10 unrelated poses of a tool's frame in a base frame.
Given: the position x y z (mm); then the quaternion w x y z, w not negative.
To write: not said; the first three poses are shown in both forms.
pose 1, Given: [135.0, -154.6, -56.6, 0.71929, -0.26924, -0.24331, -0.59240]
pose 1, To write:
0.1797, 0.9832, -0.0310, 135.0
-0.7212, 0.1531, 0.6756, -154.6
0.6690, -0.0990, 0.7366, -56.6
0, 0, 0, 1

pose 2, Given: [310.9, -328.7, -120.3, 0.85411, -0.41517, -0.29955, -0.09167]
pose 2, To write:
0.8037, 0.4053, -0.4356, 310.9
0.0921, 0.6385, 0.7641, -328.7
0.5878, -0.6543, 0.4758, -120.3
0, 0, 0, 1

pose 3, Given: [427.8, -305.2, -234.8, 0.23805, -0.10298, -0.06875, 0.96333]
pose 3, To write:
-0.8655, -0.4445, -0.2311, 427.8
0.4728, -0.8772, -0.0834, -305.2
-0.1657, -0.1815, 0.9693, -234.8
0, 0, 0, 1

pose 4, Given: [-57.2, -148.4, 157.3, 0.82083, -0.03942, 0.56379, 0.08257]
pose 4, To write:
0.3506, -0.1800, 0.9190, -57.2
0.0911, 0.9833, 0.1578, -148.4
-0.9321, 0.0284, 0.3612, 157.3
0, 0, 0, 1

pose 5, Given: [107.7, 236.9, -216.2, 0.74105, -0.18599, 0.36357, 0.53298]
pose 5, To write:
0.1675, -0.9252, 0.3406, 107.7
0.6547, 0.3627, 0.6632, 236.9
-0.7371, 0.1119, 0.6664, -216.2
0, 0, 0, 1

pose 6, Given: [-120.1, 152.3, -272.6, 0.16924, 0.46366, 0.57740, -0.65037]
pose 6, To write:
-0.5128, 0.7556, -0.4077, -120.1
0.3153, -0.2759, -0.9080, 152.3
-0.7985, -0.5941, -0.0967, -272.6
0, 0, 0, 1

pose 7, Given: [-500.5, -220.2, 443.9, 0.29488, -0.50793, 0.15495, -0.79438]
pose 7, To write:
-0.3101, 0.3111, 0.8984, -500.5
-0.6259, -0.7781, 0.0534, -220.2
0.7156, -0.5457, 0.4360, 443.9
0, 0, 0, 1

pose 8, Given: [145.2, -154.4, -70.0, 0.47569, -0.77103, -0.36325, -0.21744]
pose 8, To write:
0.6415, 0.7670, -0.0103, 145.2
0.3533, -0.2835, 0.8915, -154.4
0.6809, -0.5756, -0.4529, -70.0
0, 0, 0, 1

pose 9, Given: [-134.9, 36.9, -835.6, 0.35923, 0.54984, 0.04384, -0.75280]
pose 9, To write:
-0.1373, 0.5891, -0.7963, -134.9
-0.4926, -0.7381, -0.4610, 36.9
-0.8593, 0.3290, 0.3915, -835.6
0, 0, 0, 1

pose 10, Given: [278.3, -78.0, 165.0, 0.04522, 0.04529, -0.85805, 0.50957]
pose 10, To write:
-0.9918, -0.1238, -0.0314, 278.3
-0.0316, 0.4766, -0.8786, -78.0
0.1238, -0.8704, -0.4766, 165.0
0, 0, 0, 1

